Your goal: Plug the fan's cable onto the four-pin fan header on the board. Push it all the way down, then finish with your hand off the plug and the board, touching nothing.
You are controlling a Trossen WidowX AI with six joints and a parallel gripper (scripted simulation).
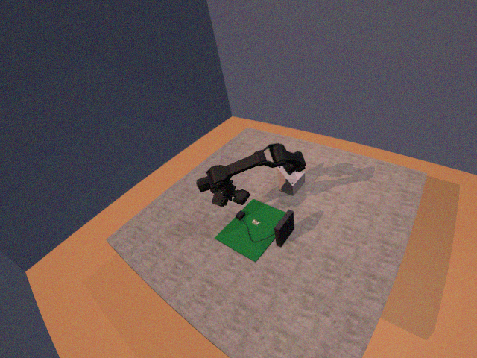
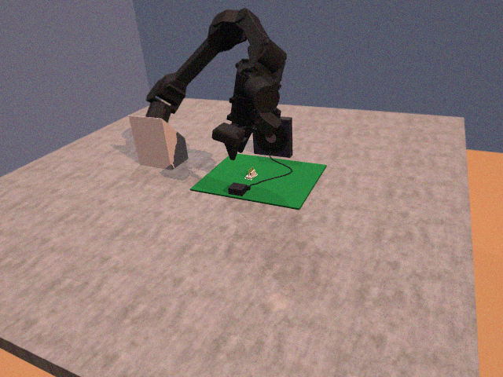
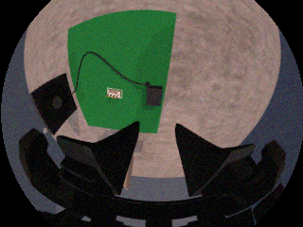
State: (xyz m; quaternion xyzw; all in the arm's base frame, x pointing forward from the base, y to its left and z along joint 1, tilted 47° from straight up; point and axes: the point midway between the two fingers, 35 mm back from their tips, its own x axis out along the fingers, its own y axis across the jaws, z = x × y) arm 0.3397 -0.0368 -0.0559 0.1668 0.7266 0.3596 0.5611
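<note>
The black plug is 10 cm below my gripper tip and 1 cm behind it. Round my gripper tip: black fan (25 cm to the left, 5 cm below, 4 cm behind); green board (12 cm below, 10 cm to the left).
</note>
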